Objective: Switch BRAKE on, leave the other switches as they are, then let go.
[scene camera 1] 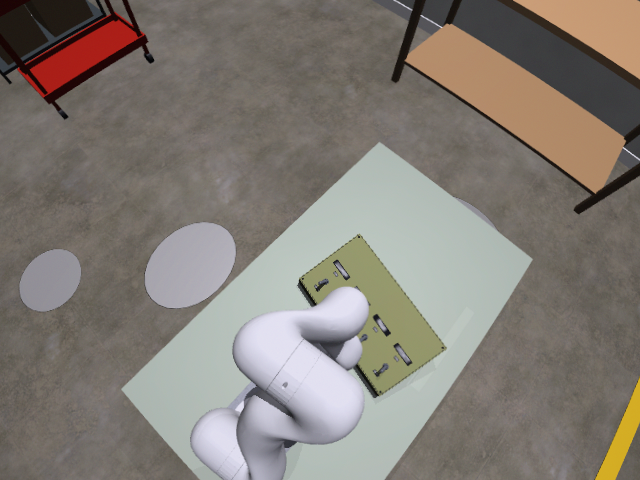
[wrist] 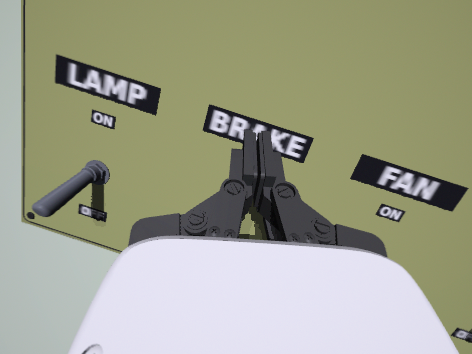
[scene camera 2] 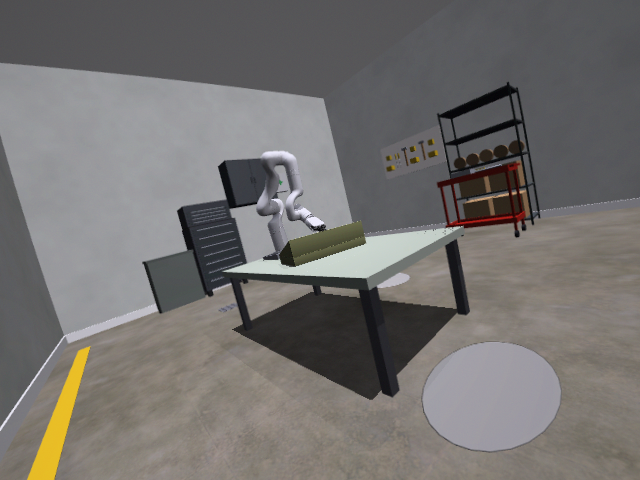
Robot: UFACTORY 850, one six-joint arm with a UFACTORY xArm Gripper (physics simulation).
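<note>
An olive switch panel (scene camera 1: 408,315) (scene camera 2: 325,242) (wrist: 300,60) stands tilted on the pale green table (scene camera 1: 413,206) (scene camera 2: 413,248). In the wrist view the BRAKE label (wrist: 295,145) is partly covered by my gripper (wrist: 254,148) (scene camera 2: 321,227), which is shut and empty, its tips in front of the label. The BRAKE lever is hidden behind the gripper, so its position cannot be told. The LAMP lever (wrist: 65,192) points down toward its OFF mark. The FAN label (wrist: 410,182) and its ON mark (wrist: 390,213) show at the right; the FAN lever is hidden in the wrist view.
In scene camera 1, the arm (scene camera 1: 310,382) covers part of the panel. Levers stand near both panel ends: one (scene camera 1: 322,284) at the upper left, one (scene camera 1: 381,369) at the lower right. A wooden-shelved unit (scene camera 1: 516,103) and a red cart (scene camera 1: 85,56) (scene camera 2: 480,222) stand away from the table.
</note>
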